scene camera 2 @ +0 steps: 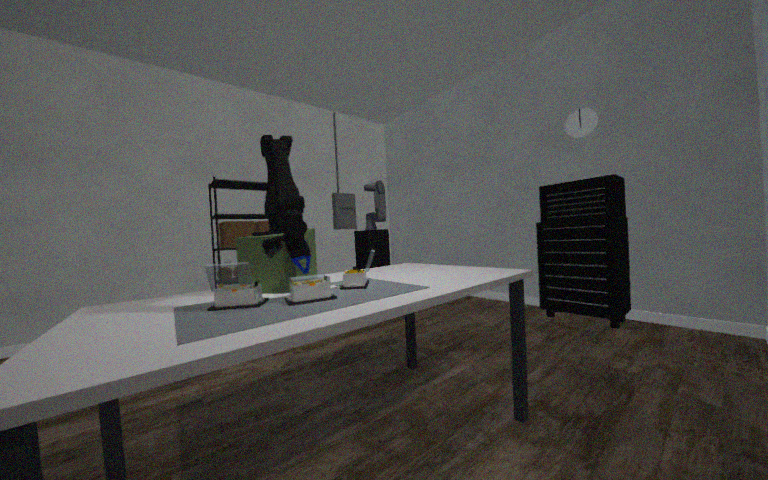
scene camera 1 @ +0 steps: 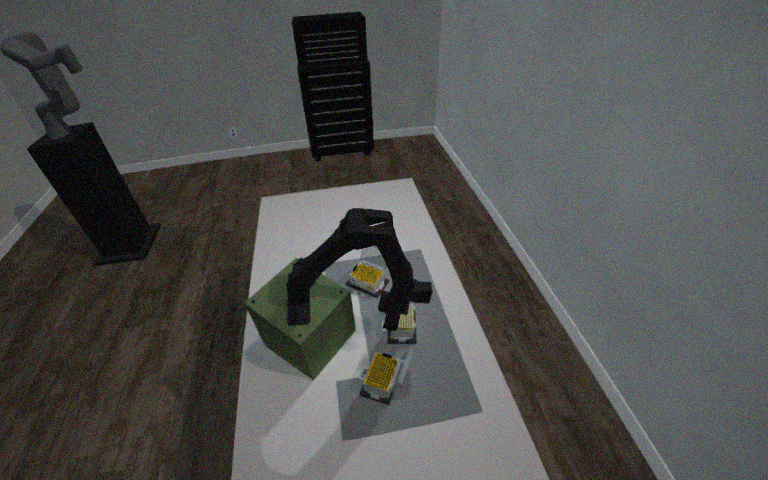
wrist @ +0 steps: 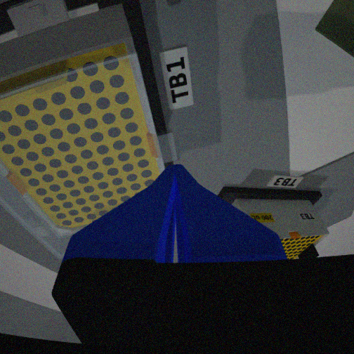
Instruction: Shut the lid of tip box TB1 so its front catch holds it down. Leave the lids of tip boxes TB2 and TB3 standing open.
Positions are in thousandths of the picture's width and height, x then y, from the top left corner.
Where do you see a grey mat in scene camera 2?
252,674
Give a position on a tip box TB3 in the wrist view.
At 795,595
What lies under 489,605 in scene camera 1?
A tip box TB3.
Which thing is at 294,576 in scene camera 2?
A clear lid.
